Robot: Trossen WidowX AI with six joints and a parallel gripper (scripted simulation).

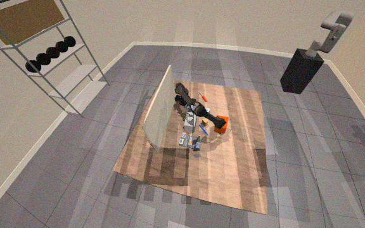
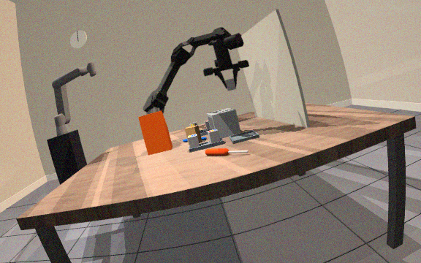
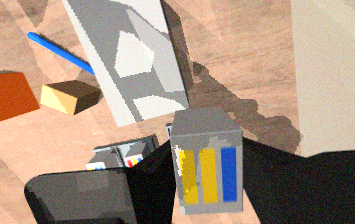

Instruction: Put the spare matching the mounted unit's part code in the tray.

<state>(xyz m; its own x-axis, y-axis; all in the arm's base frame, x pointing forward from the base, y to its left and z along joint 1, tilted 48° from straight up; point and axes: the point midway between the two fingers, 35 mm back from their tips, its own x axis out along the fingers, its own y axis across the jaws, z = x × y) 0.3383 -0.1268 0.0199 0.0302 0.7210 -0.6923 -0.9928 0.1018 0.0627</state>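
Right now my gripper tip is 19 cm above the grey tray, 12 cm to the left of it and 2 cm past it. Also, from my gripper tip: grey mounted unit (14 cm below, 9 cm to the left, 6 cm behind); white panel (19 cm ahead, 9 cm to the left, 4 cm above); grey spare (2 cm above).
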